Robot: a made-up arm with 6 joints.
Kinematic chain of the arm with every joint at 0, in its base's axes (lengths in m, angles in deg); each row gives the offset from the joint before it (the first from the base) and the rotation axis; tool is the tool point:
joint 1: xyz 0 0 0.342 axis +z
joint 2: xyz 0 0 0 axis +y
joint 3: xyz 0 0 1.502 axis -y
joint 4: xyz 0 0 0 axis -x
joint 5: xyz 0.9 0 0 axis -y
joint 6: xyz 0 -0.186 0 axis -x
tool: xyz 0 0 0
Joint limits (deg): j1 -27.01..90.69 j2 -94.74..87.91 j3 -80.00..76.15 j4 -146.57..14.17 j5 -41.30..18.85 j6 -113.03..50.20
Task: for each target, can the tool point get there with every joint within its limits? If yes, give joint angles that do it. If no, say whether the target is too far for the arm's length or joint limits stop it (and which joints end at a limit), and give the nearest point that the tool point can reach.
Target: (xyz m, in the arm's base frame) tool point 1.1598 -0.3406 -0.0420
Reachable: yes | joints -16.56 70.06 -21.04 -91.27 -2.41 8.50
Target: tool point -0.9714 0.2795 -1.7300
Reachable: no: joint limits stop it (at a limit: joint 1, joint 2, joint 4) | nearest point -0.1679 1.0512 -0.3906 | short by 1.742 m
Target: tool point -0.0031 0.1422 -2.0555
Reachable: no: joint limits stop it (at a limit: joint 1, joint 2) | nearest point -0.0132 1.0555 -0.4071 | short by 1.885 m
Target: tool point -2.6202 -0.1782 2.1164
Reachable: no: too far | nearest point -1.9838 -0.1349 1.6854 | short by 0.770 m
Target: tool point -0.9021 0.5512 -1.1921
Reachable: no: joint limits stop it (at a limit: joint 1, joint 2, joint 4) | nearest point -0.1677 1.0382 -0.3830 | short by 1.196 m
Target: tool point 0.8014 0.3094 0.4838
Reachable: yes | joints 25.80 46.92 -47.49 -67.80 3.75 30.24
